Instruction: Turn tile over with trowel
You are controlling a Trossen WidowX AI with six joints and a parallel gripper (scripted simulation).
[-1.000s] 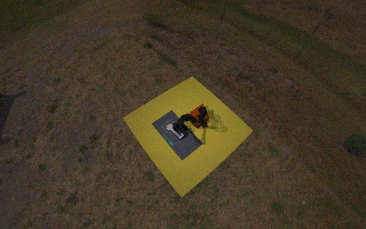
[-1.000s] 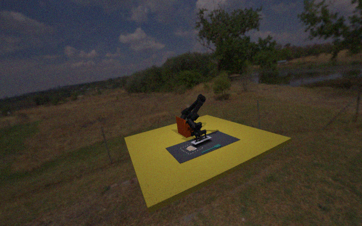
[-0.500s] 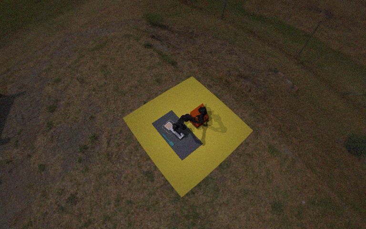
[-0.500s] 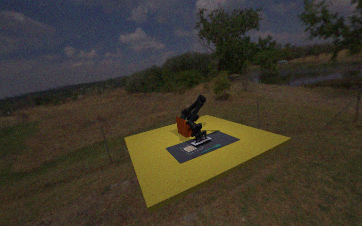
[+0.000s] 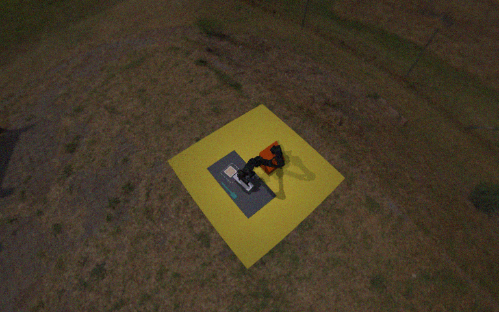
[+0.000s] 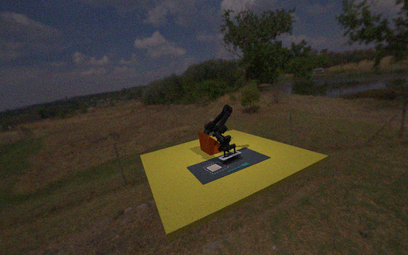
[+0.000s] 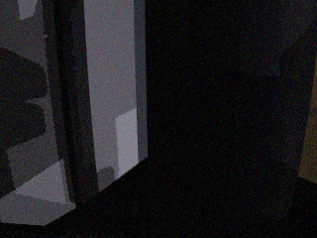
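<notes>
The dark grey mat lies 20 mm behind my gripper tip, 10 mm to the right of it and 120 mm below it. Also, from my gripper tip: teal bar 120 mm ahead, 10 mm to the right, 100 mm below; then tile 30 mm behind, 160 mm to the right, 100 mm below; then trowel 20 mm behind, 10 mm below.
</notes>
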